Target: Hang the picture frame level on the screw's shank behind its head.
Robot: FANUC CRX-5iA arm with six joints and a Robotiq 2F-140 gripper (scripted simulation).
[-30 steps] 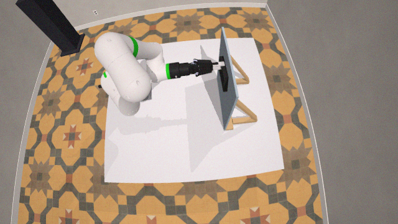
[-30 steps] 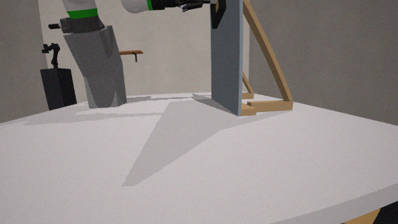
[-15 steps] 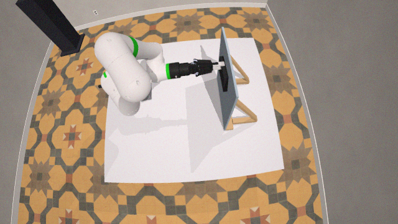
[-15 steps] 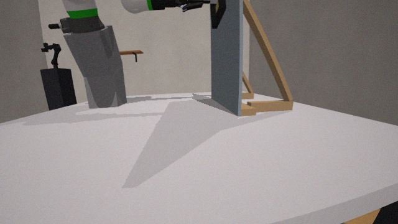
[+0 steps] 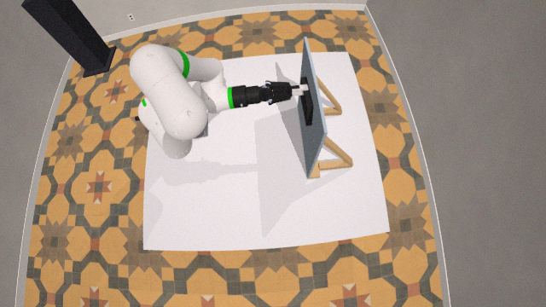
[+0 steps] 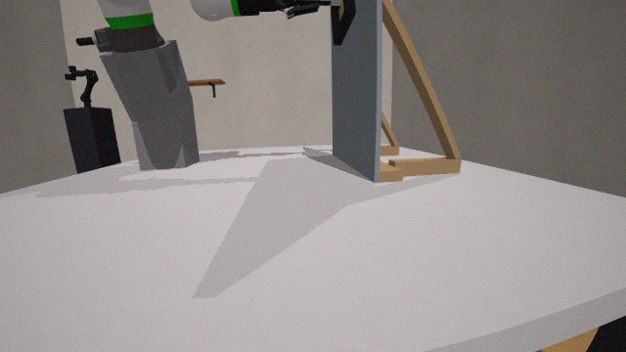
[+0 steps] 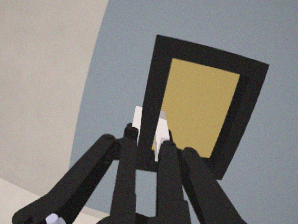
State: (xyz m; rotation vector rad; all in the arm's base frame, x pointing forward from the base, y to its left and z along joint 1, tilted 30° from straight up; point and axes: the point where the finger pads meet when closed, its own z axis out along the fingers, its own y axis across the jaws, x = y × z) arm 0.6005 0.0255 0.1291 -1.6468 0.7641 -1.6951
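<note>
My hand is 40 mm short of the picture frame, 20 mm to the left of it and 50 mm above it. The rest, counted from my hand: grey-blue board (50 mm ahead, 10 mm to the right, 210 mm below).
</note>
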